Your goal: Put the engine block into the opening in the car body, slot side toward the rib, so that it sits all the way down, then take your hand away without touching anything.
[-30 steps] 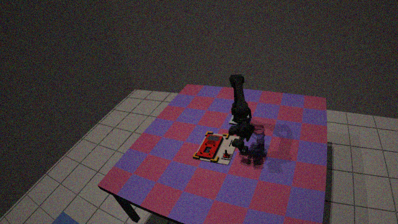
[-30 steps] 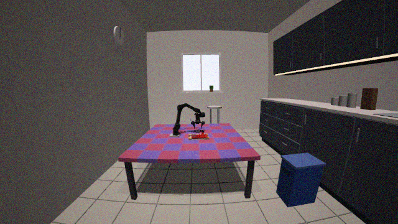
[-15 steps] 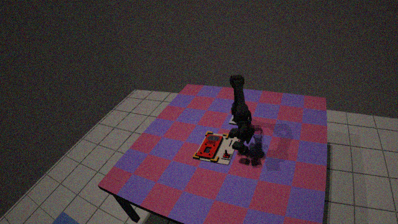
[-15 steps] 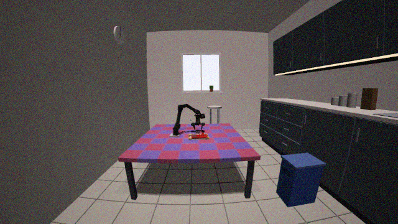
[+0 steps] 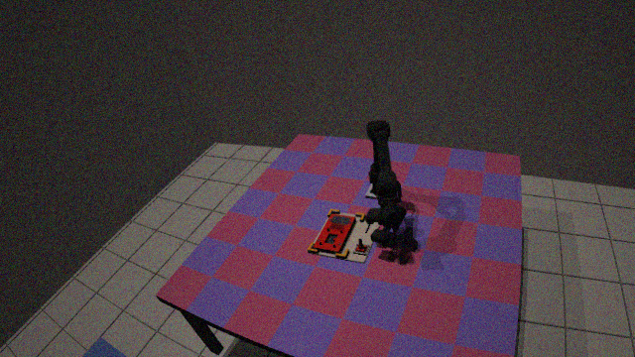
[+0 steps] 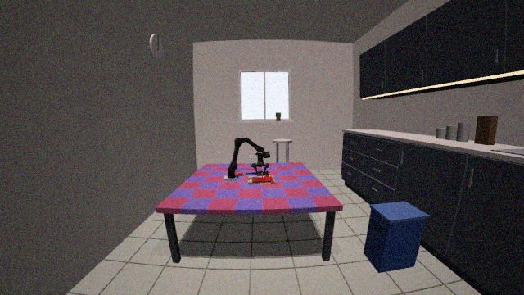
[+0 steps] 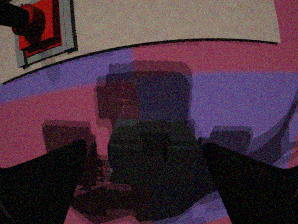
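The grey engine block lies 1 cm above my gripper tip.
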